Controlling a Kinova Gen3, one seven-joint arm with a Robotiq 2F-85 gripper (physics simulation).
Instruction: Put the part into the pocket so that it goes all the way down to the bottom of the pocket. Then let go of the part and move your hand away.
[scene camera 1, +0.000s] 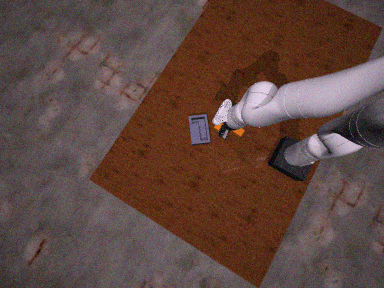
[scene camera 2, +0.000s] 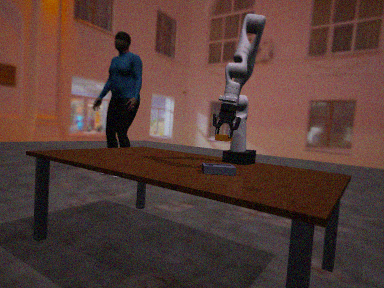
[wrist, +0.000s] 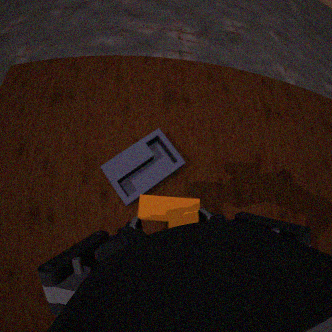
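Seen in the pictures: gripper, fingertip midpoint: (scene camera 1: 223, 125) (scene camera 2: 223, 137) (wrist: 169, 221); arm's base, link origin: (scene camera 1: 294, 155) (scene camera 2: 238, 150).
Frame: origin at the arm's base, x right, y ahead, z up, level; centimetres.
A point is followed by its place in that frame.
The orange part (scene camera 1: 240, 132) {x -8.2, y 26.3, z 9.7 cm} (scene camera 2: 223, 138) {x -11.1, y 36.4, z 8.2 cm} (wrist: 165, 204) {x -9.8, y 35.5, z 9.9 cm} is an angular piece, partly covered by the gripper in the wrist view. My gripper (scene camera 1: 224, 131) {x -9.2, y 33.7, z 8.6 cm} (scene camera 2: 224, 133) {x -9.2, y 33.7, z 8.6 cm} (wrist: 169, 221) {x -9.2, y 33.7, z 8.6 cm} is shut on it and holds it in the air above the table. The blue-grey block (scene camera 1: 193, 134) {x -17.1, y 43.1, z -3.6 cm} (scene camera 2: 219, 170) {x -16.0, y 45.8, z -5.2 cm} (wrist: 125, 164) {x -16.5, y 41.9, z -3.5 cm} lies flat on the table, with an angled, L-like pocket (wrist: 128, 187) {x -15.8, y 37.9, z -6.6 cm} in its top. In scene camera 1 the part is to the right of the block. In the wrist view the block shows beyond the part, up and to the left. The part is apart from the block.
The brown wooden table (scene camera 1: 165, 185) {x -44.3, y 40.4, z -7.1 cm} (scene camera 2: 280, 186) {x -42.1, y 44.8, z -7.1 cm} (wrist: 60, 110) {x -35.7, y 54.5, z -7.1 cm} carries the block and the robot's black base (scene camera 1: 300, 172) {x -5.3, y -5.6, z 0.6 cm} (scene camera 2: 240, 157) {x -5.1, y 6.1, z -3.1 cm}, which stands to the right of the block in scene camera 1. A person in blue (scene camera 2: 125, 75) stands behind the table.
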